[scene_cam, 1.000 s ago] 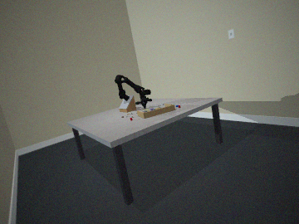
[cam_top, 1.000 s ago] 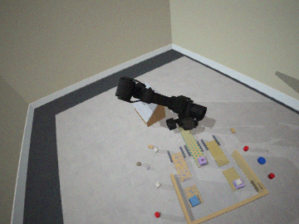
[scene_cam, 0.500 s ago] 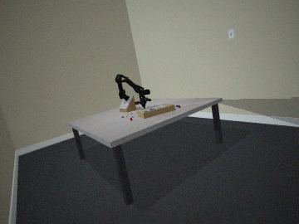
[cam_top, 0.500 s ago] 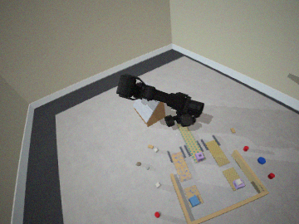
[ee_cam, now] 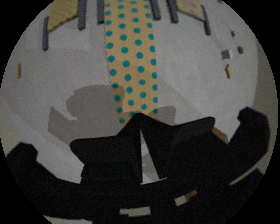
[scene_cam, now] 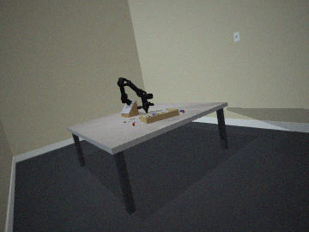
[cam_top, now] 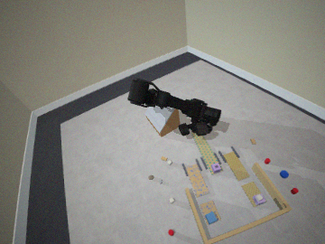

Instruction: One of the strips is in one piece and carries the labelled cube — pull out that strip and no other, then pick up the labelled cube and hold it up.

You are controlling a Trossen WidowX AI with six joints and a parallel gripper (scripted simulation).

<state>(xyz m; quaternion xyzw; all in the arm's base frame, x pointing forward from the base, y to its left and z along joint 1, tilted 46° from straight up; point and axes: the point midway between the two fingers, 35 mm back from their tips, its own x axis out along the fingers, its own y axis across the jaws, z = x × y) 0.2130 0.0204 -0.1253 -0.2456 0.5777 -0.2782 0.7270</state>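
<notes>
My gripper tip is now 100 mm short of the strip and 10 mm to the left of it.
</notes>
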